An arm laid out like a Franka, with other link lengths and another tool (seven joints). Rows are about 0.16 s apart.
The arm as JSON. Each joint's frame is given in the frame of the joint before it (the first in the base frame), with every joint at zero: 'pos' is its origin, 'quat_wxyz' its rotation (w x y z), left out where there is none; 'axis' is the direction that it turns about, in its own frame. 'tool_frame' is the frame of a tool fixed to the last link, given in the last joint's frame.
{
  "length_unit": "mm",
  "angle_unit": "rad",
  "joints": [
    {
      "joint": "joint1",
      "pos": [
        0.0,
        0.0,
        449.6
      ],
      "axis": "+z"
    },
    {
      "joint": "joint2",
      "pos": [
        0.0,
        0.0,
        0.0
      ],
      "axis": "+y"
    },
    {
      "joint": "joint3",
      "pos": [
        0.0,
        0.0,
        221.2
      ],
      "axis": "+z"
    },
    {
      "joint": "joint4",
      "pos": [
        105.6,
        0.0,
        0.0
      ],
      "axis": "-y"
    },
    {
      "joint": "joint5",
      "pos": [
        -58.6,
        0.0,
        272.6
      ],
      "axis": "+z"
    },
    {
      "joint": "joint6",
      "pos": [
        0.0,
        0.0,
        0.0
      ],
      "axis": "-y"
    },
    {
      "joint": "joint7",
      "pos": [
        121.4,
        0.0,
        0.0
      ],
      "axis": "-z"
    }
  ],
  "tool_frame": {
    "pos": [
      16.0,
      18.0,
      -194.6
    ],
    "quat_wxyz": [
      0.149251,
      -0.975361,
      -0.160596,
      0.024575
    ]
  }
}
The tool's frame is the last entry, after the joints.
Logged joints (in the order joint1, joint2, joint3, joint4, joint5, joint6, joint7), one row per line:
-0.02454 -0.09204 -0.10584 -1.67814 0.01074 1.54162 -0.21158
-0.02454 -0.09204 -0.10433 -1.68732 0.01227 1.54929 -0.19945
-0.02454 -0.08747 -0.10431 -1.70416 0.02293 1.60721 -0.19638
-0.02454 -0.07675 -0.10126 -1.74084 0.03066 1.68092 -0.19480
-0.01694 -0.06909 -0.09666 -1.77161 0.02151 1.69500 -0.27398
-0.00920 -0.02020 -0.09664 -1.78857 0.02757 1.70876 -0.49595
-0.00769 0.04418 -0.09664 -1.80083 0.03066 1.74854 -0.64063
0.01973 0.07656 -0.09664 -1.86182 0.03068 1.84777 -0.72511
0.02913 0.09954 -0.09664 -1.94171 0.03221 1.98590 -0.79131
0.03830 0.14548 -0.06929 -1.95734 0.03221 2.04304 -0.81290
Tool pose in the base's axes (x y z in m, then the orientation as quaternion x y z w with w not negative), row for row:
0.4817 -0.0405 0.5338 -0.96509 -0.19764 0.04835 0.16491
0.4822 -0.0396 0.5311 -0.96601 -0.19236 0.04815 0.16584
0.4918 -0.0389 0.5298 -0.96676 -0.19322 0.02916 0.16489
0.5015 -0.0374 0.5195 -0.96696 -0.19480 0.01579 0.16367
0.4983 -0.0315 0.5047 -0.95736 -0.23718 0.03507 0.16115
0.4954 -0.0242 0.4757 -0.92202 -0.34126 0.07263 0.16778
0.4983 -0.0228 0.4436 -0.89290 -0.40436 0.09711 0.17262
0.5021 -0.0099 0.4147 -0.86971 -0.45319 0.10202 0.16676
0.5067 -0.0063 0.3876 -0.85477 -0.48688 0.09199 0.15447
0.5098 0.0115 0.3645 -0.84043 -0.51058 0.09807 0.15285
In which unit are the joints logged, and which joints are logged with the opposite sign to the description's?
The joints are logged in radians. Opposite sign: none.
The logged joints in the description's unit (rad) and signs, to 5 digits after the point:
-0.02454 -0.09204 -0.10584 -1.67814 0.01074 1.54162 -0.21158
-0.02454 -0.09204 -0.10433 -1.68732 0.01227 1.54929 -0.19945
-0.02454 -0.08747 -0.10431 -1.70416 0.02293 1.60721 -0.19638
-0.02454 -0.07675 -0.10126 -1.74084 0.03066 1.68092 -0.19480
-0.01694 -0.06909 -0.09666 -1.77161 0.02151 1.69500 -0.27398
-0.00920 -0.02020 -0.09664 -1.78857 0.02757 1.70876 -0.49595
-0.00769 0.04418 -0.09664 -1.80083 0.03066 1.74854 -0.64063
0.01973 0.07656 -0.09664 -1.86182 0.03068 1.84777 -0.72511
0.02913 0.09954 -0.09664 -1.94171 0.03221 1.98590 -0.79131
0.03830 0.14548 -0.06929 -1.95734 0.03221 2.04304 -0.81290

